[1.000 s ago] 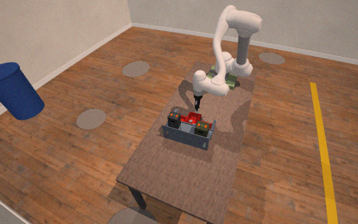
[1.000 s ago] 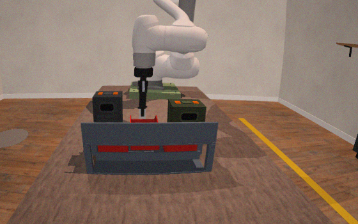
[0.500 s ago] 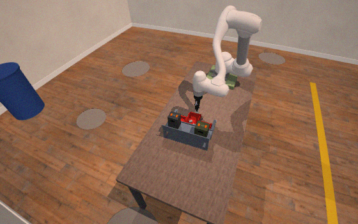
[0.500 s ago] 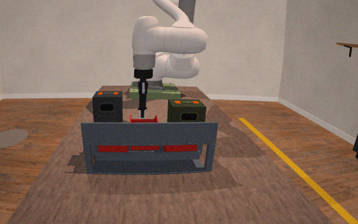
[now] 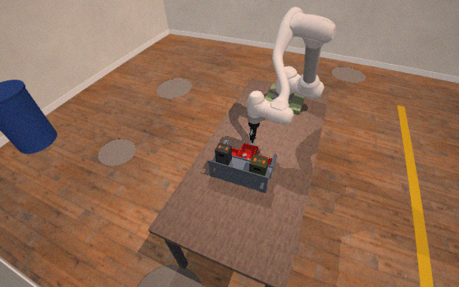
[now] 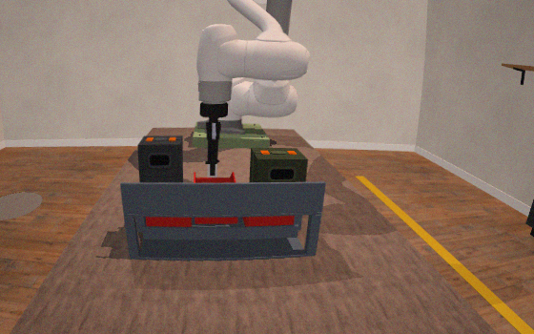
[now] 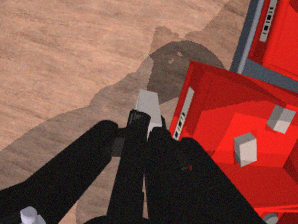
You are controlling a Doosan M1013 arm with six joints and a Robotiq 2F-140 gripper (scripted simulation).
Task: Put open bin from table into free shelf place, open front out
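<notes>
My hand is 21 cm short of the shelf floor, 6 cm above it and 2 cm to the right of it. From my hand the other things lie so: shelf back board 34 cm ahead, 7 cm above, 2 cm to the left; dark green box 26 cm ahead, 13 cm to the left, 9 cm above; black box 27 cm ahead, 10 cm to the right, 10 cm above.
</notes>
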